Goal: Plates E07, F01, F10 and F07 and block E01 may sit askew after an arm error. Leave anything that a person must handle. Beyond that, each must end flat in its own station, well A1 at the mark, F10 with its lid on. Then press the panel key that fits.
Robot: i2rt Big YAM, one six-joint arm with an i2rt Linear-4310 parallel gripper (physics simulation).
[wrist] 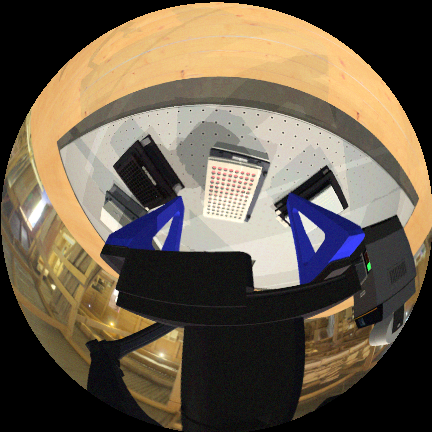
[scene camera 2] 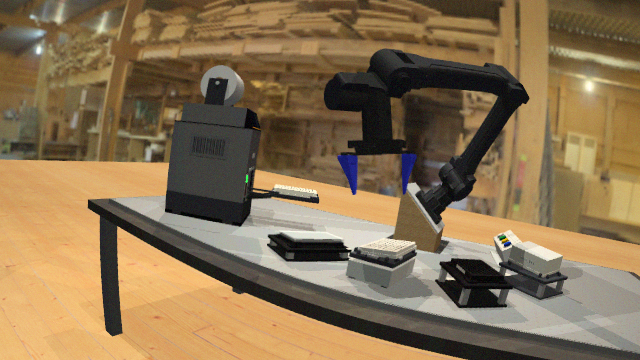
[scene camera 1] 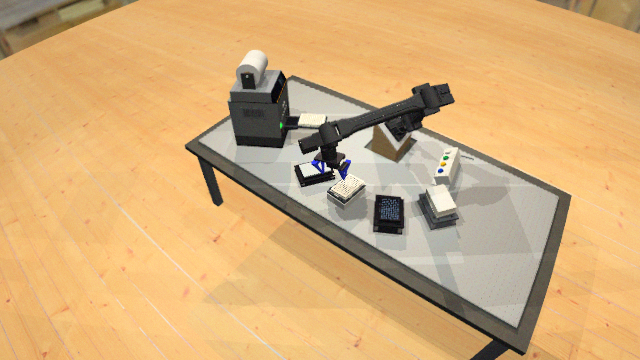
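Observation:
My gripper (scene camera 1: 333,175) (scene camera 2: 380,193) (wrist: 236,198) is open and empty, pointing down above a cream well plate. That plate (scene camera 1: 347,187) (scene camera 2: 386,246) (wrist: 231,192) sits on a pale box station with a dark top and looks slightly tilted; its wells look reddish in the wrist view. A black plate (scene camera 1: 390,208) (scene camera 2: 479,269) (wrist: 140,179) is on a black stand. A flat white plate or lid (scene camera 1: 312,169) (scene camera 2: 311,236) (wrist: 329,202) is on a low black station. A tall white block (scene camera 1: 441,200) (scene camera 2: 536,258) is on a grey stand. Another cream plate (scene camera 1: 312,120) (scene camera 2: 295,190) lies on the machine's tray. Labels are unreadable.
A dark machine (scene camera 1: 257,117) (scene camera 2: 212,165) (wrist: 390,265) with a white roll and green light stands at the table's far left. A white key panel (scene camera 1: 450,171) (scene camera 2: 500,246) with green, yellow and blue keys stands behind the white block. The arm's wooden base (scene camera 1: 389,146) (scene camera 2: 417,225) is behind the stations.

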